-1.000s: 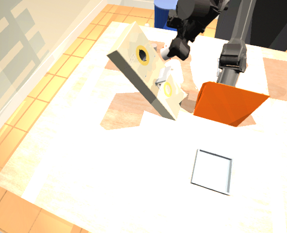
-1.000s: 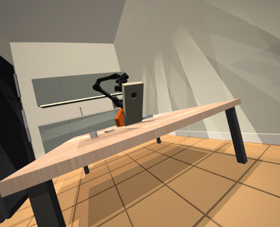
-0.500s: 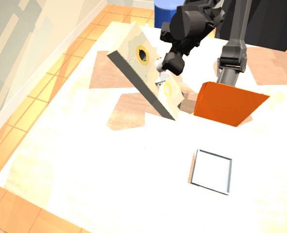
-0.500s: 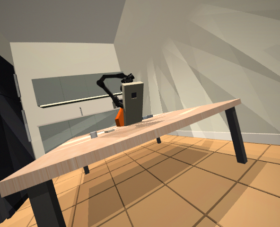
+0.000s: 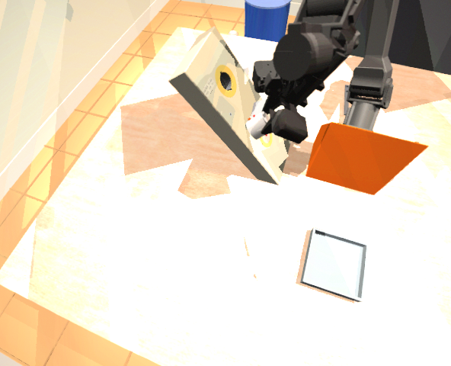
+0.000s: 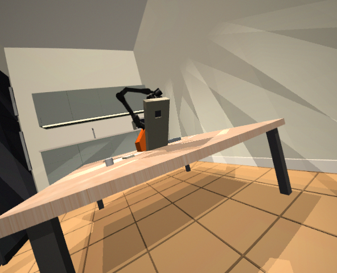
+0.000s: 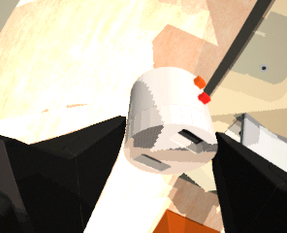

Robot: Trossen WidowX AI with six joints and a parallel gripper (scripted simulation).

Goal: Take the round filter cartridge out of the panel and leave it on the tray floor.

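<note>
Right now my gripper tip is 29 cm past the grey tray, 29 cm above it and 13 cm to the right of it. Also, from my gripper tip: round filter cartridge: right at my gripper tip.
</note>
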